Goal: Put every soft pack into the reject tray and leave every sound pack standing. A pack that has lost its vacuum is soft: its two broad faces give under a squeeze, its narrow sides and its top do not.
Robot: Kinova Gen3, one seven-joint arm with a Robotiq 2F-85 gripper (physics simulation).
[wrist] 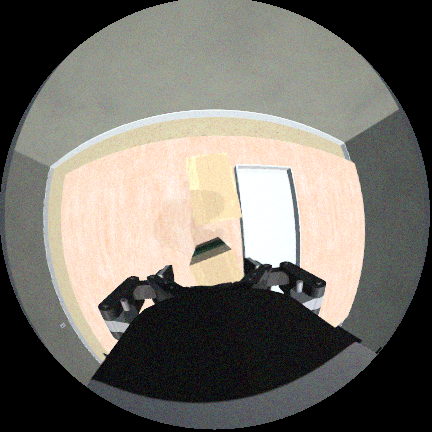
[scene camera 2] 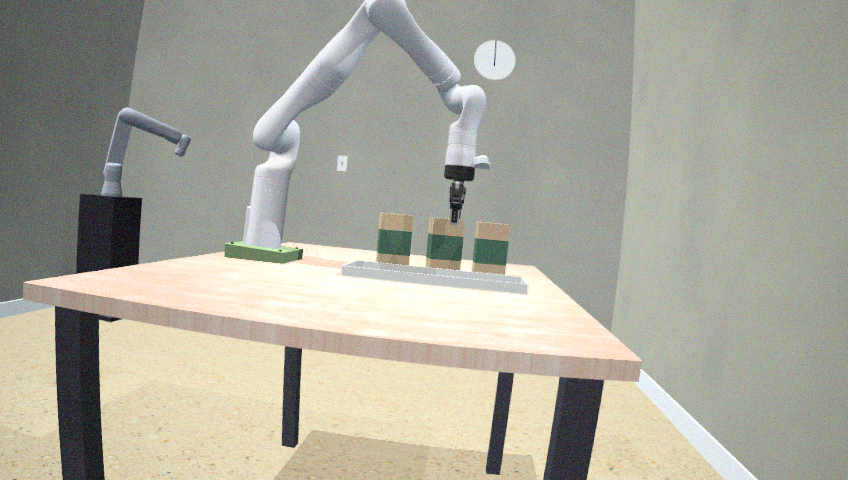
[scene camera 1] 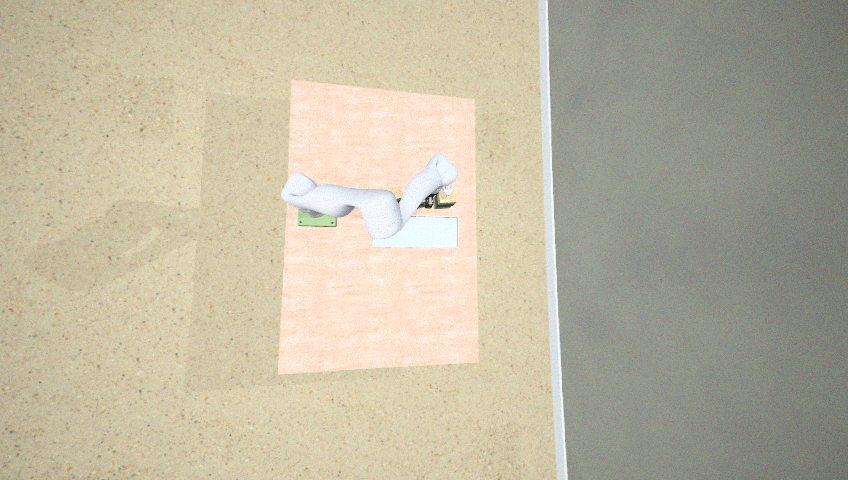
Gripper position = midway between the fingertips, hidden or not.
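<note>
You've got my gripper [scene camera 2: 454, 224] [wrist: 208, 269] showing there, and then a reject tray [scene camera 2: 362, 269] [wrist: 270, 226] [scene camera 1: 420, 231] as well. There's a pack [scene camera 2: 395, 230] too, plus another pack [scene camera 2: 445, 242], and yet another pack [scene camera 2: 491, 242].
</note>
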